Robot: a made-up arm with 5 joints.
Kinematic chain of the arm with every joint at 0, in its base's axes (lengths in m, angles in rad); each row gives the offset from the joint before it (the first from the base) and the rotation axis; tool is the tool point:
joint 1: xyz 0 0 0.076 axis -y
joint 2: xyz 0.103 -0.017 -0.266 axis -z
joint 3: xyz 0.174 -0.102 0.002 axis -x
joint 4: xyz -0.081 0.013 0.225 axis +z
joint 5: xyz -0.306 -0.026 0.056 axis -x
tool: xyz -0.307 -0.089 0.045
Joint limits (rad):
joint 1: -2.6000..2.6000
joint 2: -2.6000..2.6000
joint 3: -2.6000..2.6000
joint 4: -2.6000..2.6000
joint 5: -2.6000..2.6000
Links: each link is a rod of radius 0.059 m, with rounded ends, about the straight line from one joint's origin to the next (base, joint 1, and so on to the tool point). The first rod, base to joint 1, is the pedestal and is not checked.
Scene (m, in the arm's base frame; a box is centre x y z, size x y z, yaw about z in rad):
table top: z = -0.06
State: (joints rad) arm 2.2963 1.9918 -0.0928 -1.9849 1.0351
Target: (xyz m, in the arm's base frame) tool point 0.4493 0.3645 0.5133
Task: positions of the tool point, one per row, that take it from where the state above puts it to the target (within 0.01 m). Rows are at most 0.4 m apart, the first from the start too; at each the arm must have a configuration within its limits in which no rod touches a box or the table.
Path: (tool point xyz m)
1: -0.3201 -0.3203 0.5797
2: -0.0768 -0.0925 0.7723
3: 0.2275 0.1520 0.7454
4: 0.4493 0.3645 0.5133

